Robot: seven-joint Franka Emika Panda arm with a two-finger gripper.
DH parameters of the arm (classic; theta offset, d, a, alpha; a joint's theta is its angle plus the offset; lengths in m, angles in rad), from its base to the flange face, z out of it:
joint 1: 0 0.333 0 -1.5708
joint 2: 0 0 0 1.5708
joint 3: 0 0.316 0.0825 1.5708
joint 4: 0 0 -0.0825 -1.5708
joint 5: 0 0.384 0 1.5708
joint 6: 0 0 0.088 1.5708
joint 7: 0 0.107 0 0
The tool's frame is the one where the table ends.
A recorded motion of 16 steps. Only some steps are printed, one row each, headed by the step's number.
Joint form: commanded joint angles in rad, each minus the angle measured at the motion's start. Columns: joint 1, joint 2, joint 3, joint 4, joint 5, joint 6, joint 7.
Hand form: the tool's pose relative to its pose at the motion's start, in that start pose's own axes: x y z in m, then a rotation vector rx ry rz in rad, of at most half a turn. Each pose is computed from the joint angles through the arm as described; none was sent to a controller.
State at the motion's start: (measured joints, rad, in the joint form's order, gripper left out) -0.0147 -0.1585 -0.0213 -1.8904 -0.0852 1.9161 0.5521
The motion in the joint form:
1: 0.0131 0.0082 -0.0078 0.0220 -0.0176 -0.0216 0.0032
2: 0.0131 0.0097 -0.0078 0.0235 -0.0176 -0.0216 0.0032
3: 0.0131 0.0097 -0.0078 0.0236 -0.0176 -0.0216 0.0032
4: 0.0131 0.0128 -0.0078 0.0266 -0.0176 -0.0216 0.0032
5: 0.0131 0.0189 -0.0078 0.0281 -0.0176 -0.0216 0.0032
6: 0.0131 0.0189 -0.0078 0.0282 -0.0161 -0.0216 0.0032
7: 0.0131 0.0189 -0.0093 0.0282 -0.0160 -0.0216 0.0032
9: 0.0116 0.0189 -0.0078 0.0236 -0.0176 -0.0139 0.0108
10: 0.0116 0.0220 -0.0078 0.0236 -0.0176 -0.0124 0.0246
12: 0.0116 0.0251 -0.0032 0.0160 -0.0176 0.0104 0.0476
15: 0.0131 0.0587 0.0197 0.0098 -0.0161 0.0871 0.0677
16: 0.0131 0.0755 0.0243 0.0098 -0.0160 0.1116 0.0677
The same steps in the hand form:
1: 0.0018 -0.0019 -0.0041 -0.0167 0.0017 -0.0064
2: 0.0022 -0.0022 -0.0040 -0.0168 0.0017 -0.0064
3: 0.0022 -0.0022 -0.0040 -0.0167 0.0018 -0.0064
4: 0.0030 -0.0027 -0.0037 -0.0169 0.0017 -0.0064
5: 0.0039 -0.0035 -0.0009 -0.0193 -0.0021 -0.0069
6: 0.0039 -0.0036 -0.0010 -0.0181 -0.0028 -0.0064
7: 0.0043 -0.0029 -0.0009 -0.0181 -0.0029 -0.0048
9: 0.0043 -0.0031 0.0006 -0.0178 0.0006 0.0018
10: 0.0047 -0.0035 0.0023 -0.0186 -0.0006 0.0153
12: 0.0046 -0.0071 0.0054 -0.0113 0.0098 0.0326
15: 0.0064 -0.0272 0.0198 0.0147 0.0398 0.0250
16: 0.0085 -0.0327 0.0272 0.0204 0.0458 0.0189

